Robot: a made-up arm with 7 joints.
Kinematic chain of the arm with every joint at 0, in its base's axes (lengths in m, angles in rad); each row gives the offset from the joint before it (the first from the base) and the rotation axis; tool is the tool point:
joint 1: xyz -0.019 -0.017 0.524 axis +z
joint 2: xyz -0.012 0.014 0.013 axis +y
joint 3: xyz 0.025 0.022 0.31 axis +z
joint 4: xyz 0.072 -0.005 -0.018 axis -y
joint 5: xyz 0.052 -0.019 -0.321 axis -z
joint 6: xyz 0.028 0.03 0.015 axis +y
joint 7: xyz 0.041 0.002 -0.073 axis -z
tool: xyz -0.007 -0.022 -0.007
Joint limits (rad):
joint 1: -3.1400..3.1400
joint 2: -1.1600..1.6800
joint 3: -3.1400..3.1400
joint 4: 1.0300..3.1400
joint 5: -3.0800..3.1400
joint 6: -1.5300..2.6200
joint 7: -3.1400..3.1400
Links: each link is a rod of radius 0.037 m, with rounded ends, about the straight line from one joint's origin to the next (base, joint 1, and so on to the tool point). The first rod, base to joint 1, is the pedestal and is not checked.
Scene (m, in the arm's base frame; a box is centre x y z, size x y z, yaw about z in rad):
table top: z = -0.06
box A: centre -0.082 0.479 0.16 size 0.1 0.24 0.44 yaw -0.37
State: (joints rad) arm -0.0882 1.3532 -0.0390 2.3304 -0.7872 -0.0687 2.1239
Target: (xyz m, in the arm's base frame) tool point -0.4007 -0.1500 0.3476
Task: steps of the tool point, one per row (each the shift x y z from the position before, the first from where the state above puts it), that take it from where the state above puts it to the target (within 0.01 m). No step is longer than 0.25 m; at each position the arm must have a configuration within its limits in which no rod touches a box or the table.
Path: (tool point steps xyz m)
1: -0.0416 0.1848 0.0221
2: -0.1114 0.1700 0.0298
3: -0.1706 0.1192 0.0368
4: -0.2000 0.0423 0.0398
5: -0.1894 -0.0400 0.0375
6: -0.1757 -0.0895 -0.0971
7: -0.1243 -0.1628 -0.0583
8: -0.0474 -0.1947 -0.0179
9: 0.0287 -0.1820 0.0174

